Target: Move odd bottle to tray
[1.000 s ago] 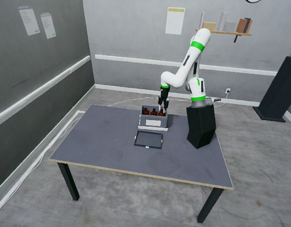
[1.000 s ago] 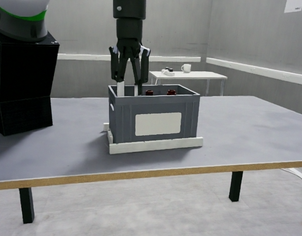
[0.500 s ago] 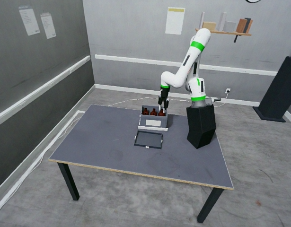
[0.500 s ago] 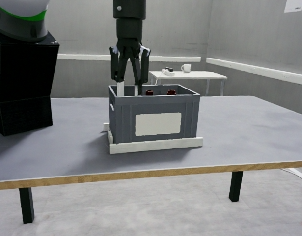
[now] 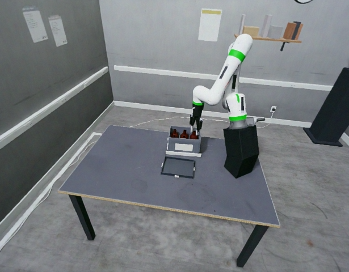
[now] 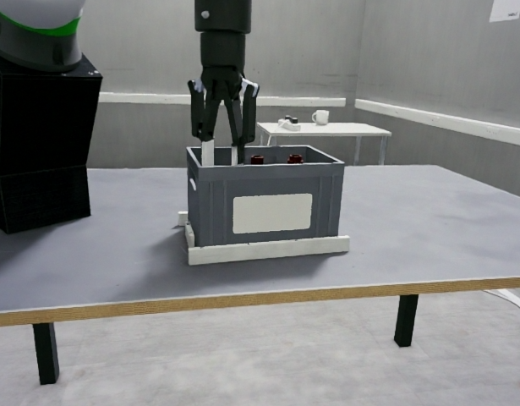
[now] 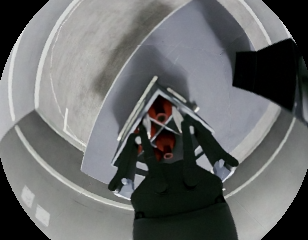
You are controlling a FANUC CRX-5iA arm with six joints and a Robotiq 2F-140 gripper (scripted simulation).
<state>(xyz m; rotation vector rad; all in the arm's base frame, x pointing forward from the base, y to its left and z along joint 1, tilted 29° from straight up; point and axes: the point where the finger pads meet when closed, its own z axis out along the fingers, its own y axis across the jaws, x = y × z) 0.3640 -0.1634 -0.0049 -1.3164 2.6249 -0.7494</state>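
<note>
My hand is 90 mm above the grey crate, 80 mm short of it and 50 mm to the right of it. Also, from my hand: dark tray 310 mm to the left, 160 mm below, 100 mm ahead.
</note>
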